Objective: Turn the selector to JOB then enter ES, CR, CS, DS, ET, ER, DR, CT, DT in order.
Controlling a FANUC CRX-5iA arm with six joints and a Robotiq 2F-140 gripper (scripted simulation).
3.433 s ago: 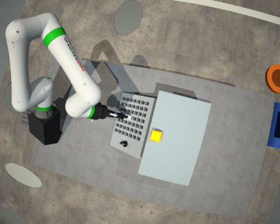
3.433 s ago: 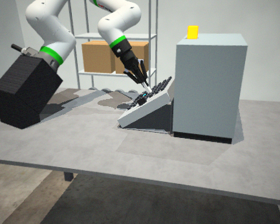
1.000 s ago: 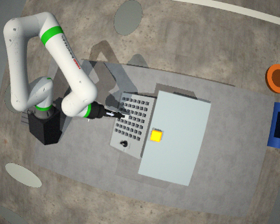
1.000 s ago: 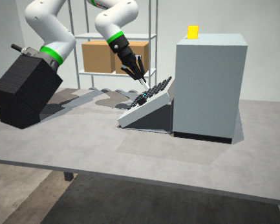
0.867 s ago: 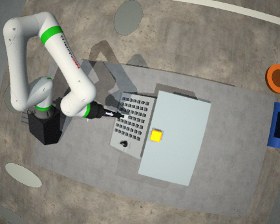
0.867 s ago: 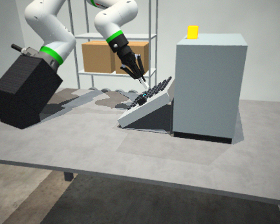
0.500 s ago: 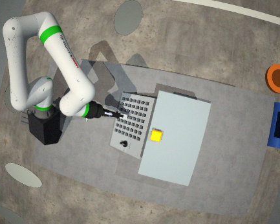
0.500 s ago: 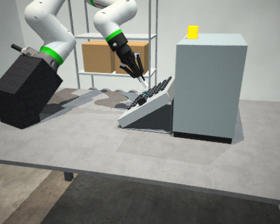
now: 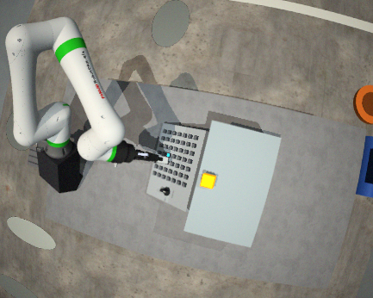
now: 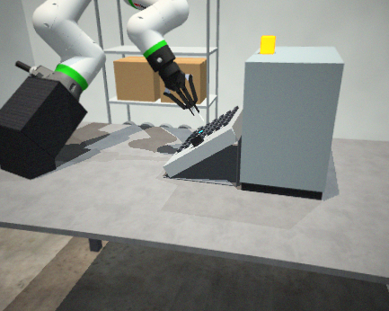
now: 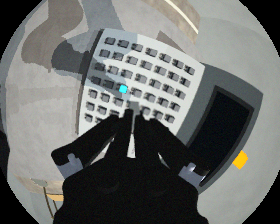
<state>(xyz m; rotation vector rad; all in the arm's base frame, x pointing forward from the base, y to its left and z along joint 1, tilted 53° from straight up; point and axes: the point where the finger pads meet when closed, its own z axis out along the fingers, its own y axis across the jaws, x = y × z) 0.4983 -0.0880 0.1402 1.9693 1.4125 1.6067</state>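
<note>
Now: hand 30 mm short of the black selector knob, 140 mm to the left of it and 50 mm above it. From my hand the other things lie so: sloped keypad panel 60 mm ahead, 30 mm to the right, 100 mm below.
</note>
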